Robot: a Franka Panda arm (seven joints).
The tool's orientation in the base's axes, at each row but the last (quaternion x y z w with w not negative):
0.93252, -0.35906, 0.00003, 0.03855
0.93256, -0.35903, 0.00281, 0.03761
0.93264, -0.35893, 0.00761, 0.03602
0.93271, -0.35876, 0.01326, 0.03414
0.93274, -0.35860, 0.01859, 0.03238
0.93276, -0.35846, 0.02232, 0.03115
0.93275, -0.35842, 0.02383, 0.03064
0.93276, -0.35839, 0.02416, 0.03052
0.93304, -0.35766, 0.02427, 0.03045
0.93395, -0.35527, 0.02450, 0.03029
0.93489, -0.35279, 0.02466, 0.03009
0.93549, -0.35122, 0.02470, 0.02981
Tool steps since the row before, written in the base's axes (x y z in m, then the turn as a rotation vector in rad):
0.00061, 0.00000, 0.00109, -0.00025, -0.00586, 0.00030
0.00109, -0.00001, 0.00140, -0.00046, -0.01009, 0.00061
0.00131, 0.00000, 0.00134, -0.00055, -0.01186, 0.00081
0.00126, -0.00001, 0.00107, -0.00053, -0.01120, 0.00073
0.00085, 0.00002, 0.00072, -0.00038, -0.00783, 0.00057
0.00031, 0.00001, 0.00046, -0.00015, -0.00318, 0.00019
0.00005, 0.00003, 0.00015, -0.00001, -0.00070, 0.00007
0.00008, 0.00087, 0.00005, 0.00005, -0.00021, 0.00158
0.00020, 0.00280, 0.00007, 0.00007, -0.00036, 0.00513
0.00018, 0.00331, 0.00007, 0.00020, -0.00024, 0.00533
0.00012, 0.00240, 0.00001, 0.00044, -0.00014, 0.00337
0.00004, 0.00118, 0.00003, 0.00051, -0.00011, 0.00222
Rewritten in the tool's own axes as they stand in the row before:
0.00048, -0.00033, -0.00110, 0.00375, 0.00452, 0.00013
0.00086, -0.00063, -0.00142, 0.00643, 0.00781, 0.00013
0.00103, -0.00080, -0.00135, 0.00756, 0.00919, 0.00006
0.00099, -0.00078, -0.00107, 0.00713, 0.00869, 0.00009
0.00066, -0.00055, -0.00071, 0.00498, 0.00608, 0.00000
0.00025, -0.00020, -0.00045, 0.00202, 0.00247, 0.00004
0.00003, -0.00005, -0.00015, 0.00046, 0.00053, -0.00002
-0.00052, -0.00070, -0.00011, 0.00028, 0.00018, -0.00156
-0.00171, -0.00221, -0.00027, 0.00064, 0.00042, -0.00509
-0.00205, -0.00259, -0.00031, 0.00067, 0.00025, -0.00529
-0.00149, -0.00188, -0.00018, 0.00065, -0.00006, -0.00334
-0.00074, -0.00091, -0.00012, 0.00060, -0.00017, -0.00219

